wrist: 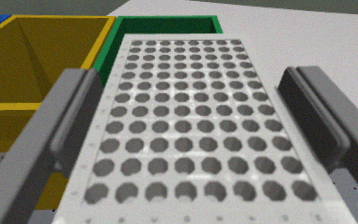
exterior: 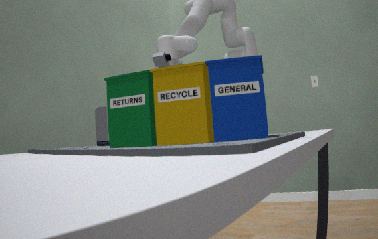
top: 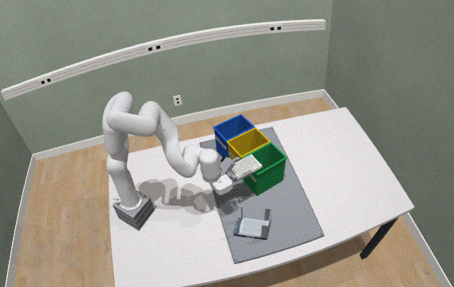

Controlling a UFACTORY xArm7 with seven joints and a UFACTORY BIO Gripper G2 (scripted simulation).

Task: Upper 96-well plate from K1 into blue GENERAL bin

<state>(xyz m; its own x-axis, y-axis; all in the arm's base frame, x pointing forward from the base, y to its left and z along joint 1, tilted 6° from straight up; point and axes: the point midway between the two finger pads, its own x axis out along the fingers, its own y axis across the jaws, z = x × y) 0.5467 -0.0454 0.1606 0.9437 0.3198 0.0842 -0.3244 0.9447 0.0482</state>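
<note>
Right now my hand is 31 cm to the right of the blue general bin, 14 cm above it and 4 cm short of it. Round my hand: green returns bin: 14 cm below, 13 cm ahead, 6 cm to the left; grey mat: 23 cm below, 9 cm ahead, 4 cm to the left; yellow recycle bin: 19 cm to the left, 14 cm below, 9 cm ahead.
</note>
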